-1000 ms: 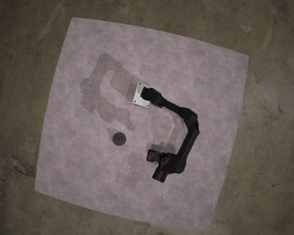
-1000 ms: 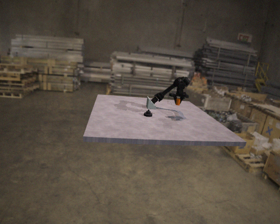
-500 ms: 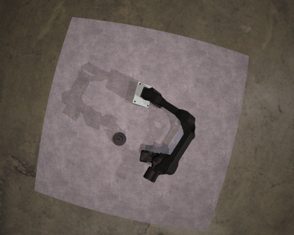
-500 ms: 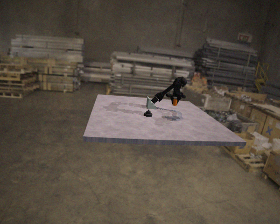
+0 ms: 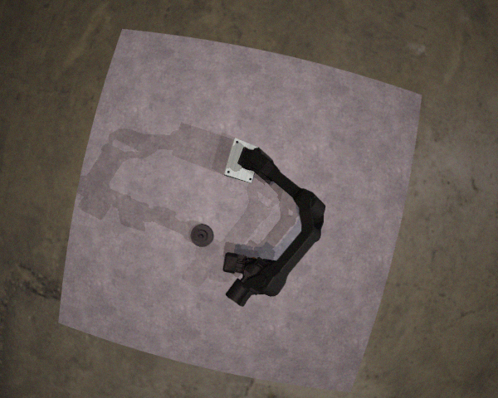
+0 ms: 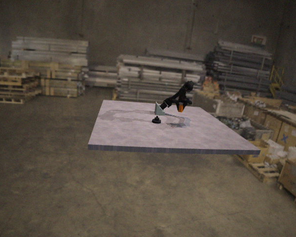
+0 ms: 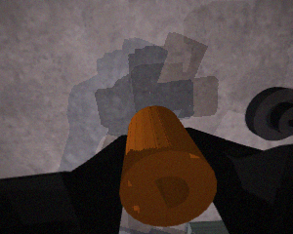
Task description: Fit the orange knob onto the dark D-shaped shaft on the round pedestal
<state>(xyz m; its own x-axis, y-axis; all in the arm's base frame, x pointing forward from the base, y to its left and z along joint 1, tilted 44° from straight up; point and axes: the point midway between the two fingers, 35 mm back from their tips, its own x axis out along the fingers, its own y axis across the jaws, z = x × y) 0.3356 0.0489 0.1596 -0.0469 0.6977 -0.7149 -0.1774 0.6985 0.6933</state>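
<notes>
Now: gripper tip 1 cm past the dark pedestal, 20 cm to the left of it and 11 cm above it. Round my gripper tip: orange knob 2 cm above.
</notes>
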